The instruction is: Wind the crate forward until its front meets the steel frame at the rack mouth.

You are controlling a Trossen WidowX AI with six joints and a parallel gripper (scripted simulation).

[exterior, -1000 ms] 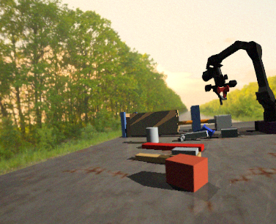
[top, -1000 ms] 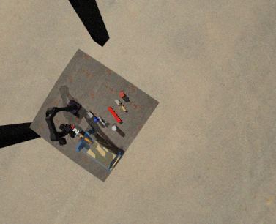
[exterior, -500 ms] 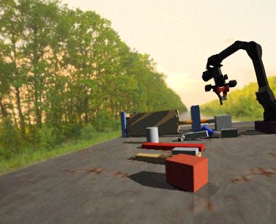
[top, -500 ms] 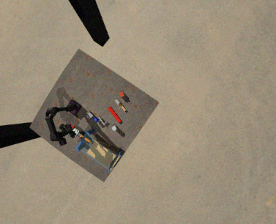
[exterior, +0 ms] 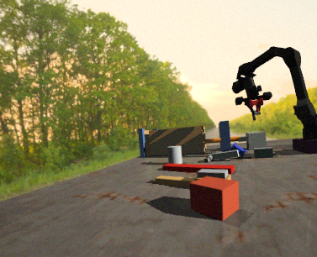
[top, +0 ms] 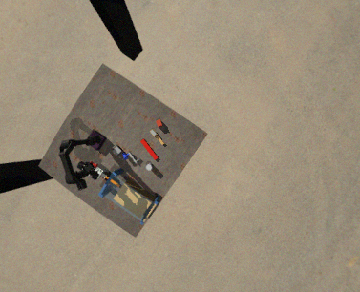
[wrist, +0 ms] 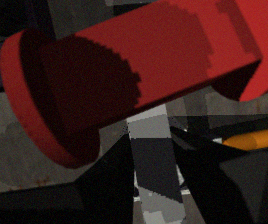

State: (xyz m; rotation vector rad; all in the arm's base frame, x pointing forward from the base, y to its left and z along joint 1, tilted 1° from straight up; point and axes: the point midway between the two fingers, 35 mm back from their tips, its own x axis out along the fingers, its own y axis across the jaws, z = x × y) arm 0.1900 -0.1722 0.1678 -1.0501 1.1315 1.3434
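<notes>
My gripper tip is 2 cm below the winch handle with red grip and 1 cm to the left of it. Round my gripper tip: dark block 19 cm to the left, 16 cm below, 3 cm ahead; then red knob 4 cm to the left, 4 cm above; then winch 15 cm below, 8 cm to the right, 1 cm behind.
</notes>
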